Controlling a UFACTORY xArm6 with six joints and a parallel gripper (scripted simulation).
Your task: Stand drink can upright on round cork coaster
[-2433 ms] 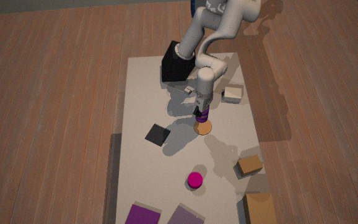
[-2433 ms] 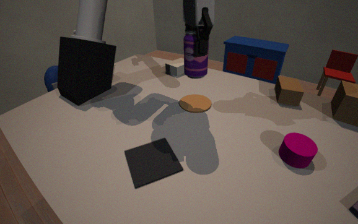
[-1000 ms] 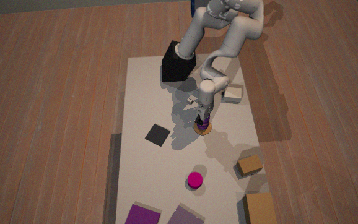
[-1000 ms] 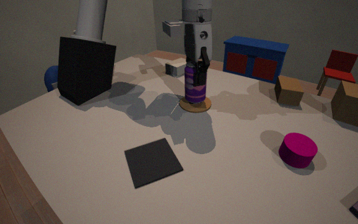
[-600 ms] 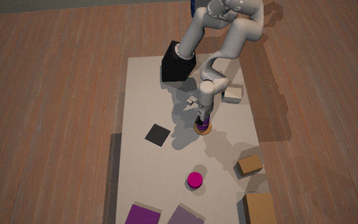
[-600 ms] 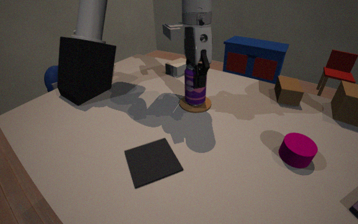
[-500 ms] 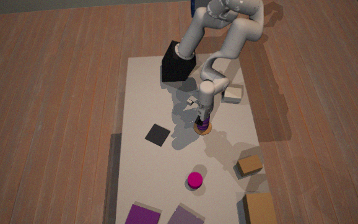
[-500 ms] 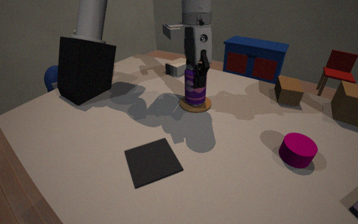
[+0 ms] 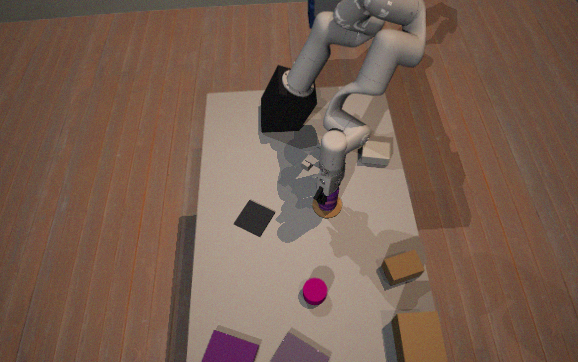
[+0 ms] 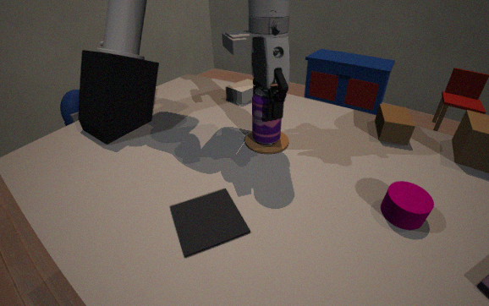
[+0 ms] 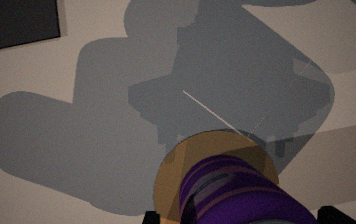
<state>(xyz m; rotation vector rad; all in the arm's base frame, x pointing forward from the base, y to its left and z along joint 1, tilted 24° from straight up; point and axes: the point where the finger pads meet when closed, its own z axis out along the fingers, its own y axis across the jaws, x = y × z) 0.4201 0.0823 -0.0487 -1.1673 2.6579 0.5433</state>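
The drink can is 30 mm below my hand. The rest, counted from my hand: square dark coaster (260 mm to the right, 90 mm below, 20 mm ahead); white box (210 mm to the left, 190 mm behind, 70 mm below); round cork coaster (90 mm below).
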